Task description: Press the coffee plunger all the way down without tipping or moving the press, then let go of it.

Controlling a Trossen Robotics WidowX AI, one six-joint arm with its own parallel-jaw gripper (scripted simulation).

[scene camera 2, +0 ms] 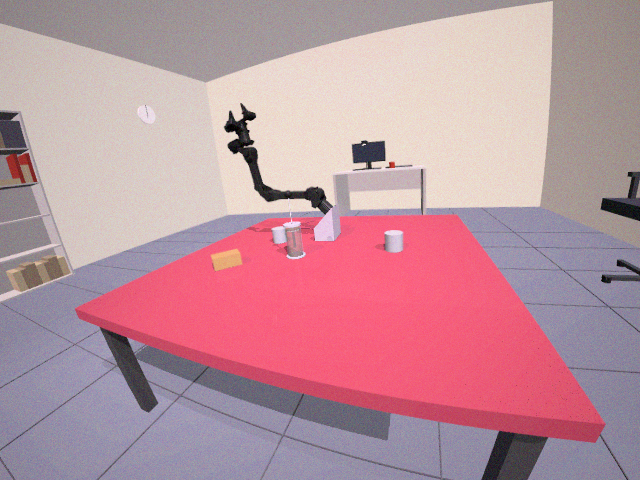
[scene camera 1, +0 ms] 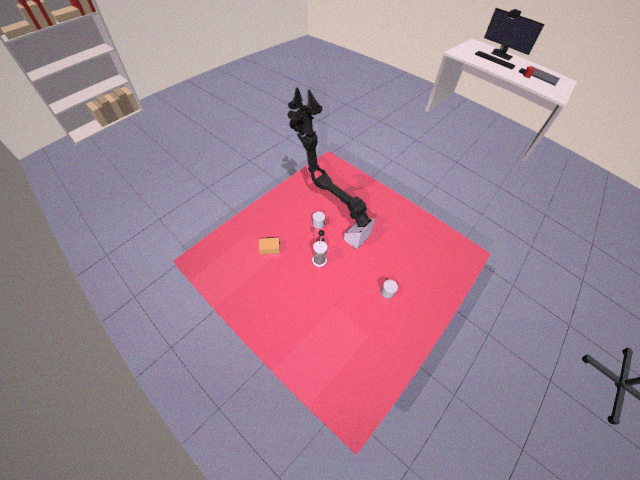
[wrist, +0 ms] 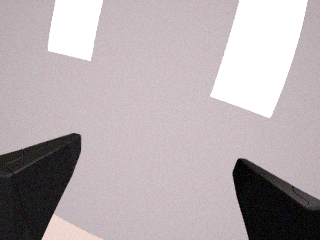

Labels:
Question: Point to a coffee press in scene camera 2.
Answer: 292, 230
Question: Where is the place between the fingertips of my gripper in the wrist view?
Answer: At 160, 156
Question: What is my gripper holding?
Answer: Nothing.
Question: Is my gripper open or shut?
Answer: Open.

